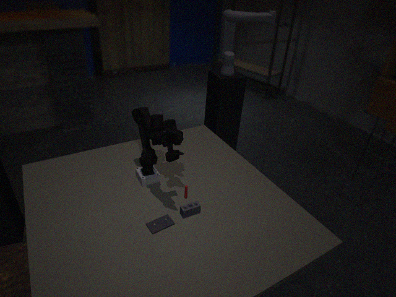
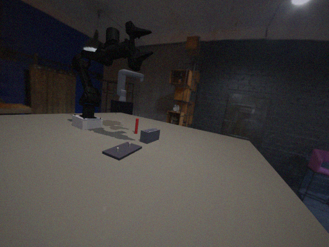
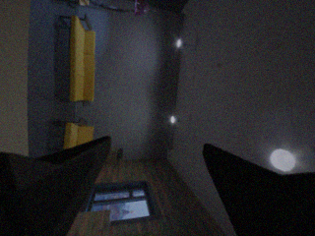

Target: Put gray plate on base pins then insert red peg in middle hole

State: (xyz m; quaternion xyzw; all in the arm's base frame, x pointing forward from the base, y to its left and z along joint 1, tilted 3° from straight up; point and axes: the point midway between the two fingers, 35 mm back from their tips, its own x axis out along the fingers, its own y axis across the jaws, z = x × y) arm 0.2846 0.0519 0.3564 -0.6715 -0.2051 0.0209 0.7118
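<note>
Right now the gray plate is 10 mm ahead of my gripper tip, 50 mm to the left of it and 370 mm below it. From my gripper tip the other things lie so: dark flat base: 30 mm ahead, 110 mm to the right, 400 mm below; then red peg: 100 mm behind, 70 mm to the left, 370 mm below.
</note>
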